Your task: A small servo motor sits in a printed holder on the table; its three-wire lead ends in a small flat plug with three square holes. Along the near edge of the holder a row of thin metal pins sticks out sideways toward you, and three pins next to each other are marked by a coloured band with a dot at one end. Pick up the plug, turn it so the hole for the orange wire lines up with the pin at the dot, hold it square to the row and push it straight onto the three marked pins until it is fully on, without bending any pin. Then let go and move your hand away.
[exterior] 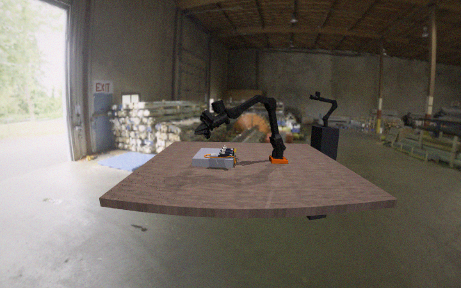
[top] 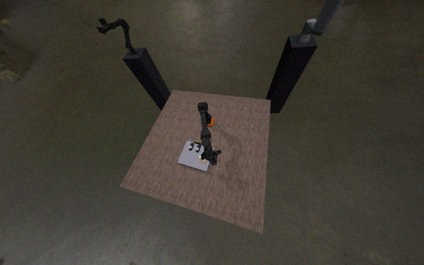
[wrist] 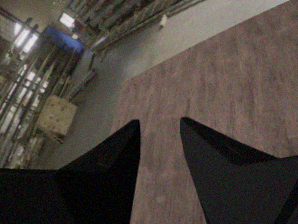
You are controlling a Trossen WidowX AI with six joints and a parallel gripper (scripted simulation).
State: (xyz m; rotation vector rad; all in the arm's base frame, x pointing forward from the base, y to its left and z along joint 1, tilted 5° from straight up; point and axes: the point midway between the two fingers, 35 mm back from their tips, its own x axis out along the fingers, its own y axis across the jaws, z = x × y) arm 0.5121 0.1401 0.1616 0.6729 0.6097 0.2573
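The red marked band lies 240 mm behind my gripper tip, 180 mm to the right of it and 140 mm below it. Also, from my gripper tip: grey printed holder: 220 mm to the right, 190 mm below, 80 mm behind.
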